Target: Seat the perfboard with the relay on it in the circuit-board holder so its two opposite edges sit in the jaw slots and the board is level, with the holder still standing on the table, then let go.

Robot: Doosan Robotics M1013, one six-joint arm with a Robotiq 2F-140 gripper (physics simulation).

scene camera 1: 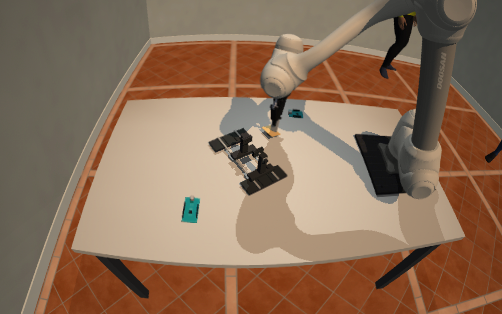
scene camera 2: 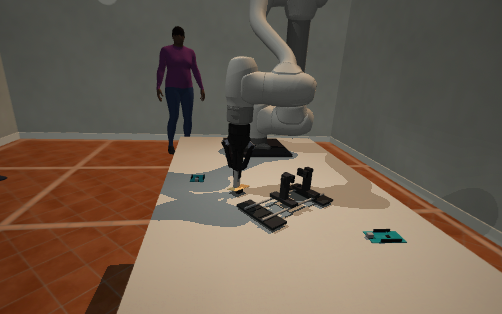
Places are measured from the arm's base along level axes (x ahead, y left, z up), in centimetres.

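Pixels of known places: gripper, fingertip midpoint: (scene camera 1: 273, 130) (scene camera 2: 236, 186); arm's base, origin of the base link: (scene camera 1: 397, 159).
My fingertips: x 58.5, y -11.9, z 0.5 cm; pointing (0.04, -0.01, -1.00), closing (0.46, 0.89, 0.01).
Observation:
For each thing: its top centre in the pictures, then the offset to it from my fingertips.
- perfboard, middle of its top: (scene camera 2: 239, 186) (scene camera 1: 270, 129) dx +1.3, dy +0.9, dz +0.8 cm
- teal circuit board, middle of its top: (scene camera 2: 384, 233) (scene camera 1: 190, 207) dx +28.5, dy +40.8, dz -0.6 cm
- second teal board, middle of its top: (scene camera 2: 197, 175) (scene camera 1: 295, 112) dx -11.2, dy -15.3, dz -0.6 cm
The perfboard (scene camera 1: 271, 131) (scene camera 2: 243, 187) is a small orange board on the table beside the holder. It looks slightly tilted, with a dark part showing under it; I cannot make out the relay clearly. My gripper (scene camera 1: 274, 129) (scene camera 2: 236, 185) points down, shut and empty, with its fingertips at the board's upper face; they seem to touch it. They hide part of the board. The circuit-board holder (scene camera 1: 264, 180) (scene camera 2: 262, 215) stands on the table, with black end bars, metal rods and two upright black jaws. No board is between its jaws.
A teal circuit board (scene camera 1: 190, 210) (scene camera 2: 385, 236) lies towards the front left in scene camera 1. A second teal board (scene camera 1: 296, 113) (scene camera 2: 197, 178) lies near the far edge, behind the gripper. The arm's black base plate (scene camera 1: 370, 162) (scene camera 2: 272, 148) is at the table's right in scene camera 1.

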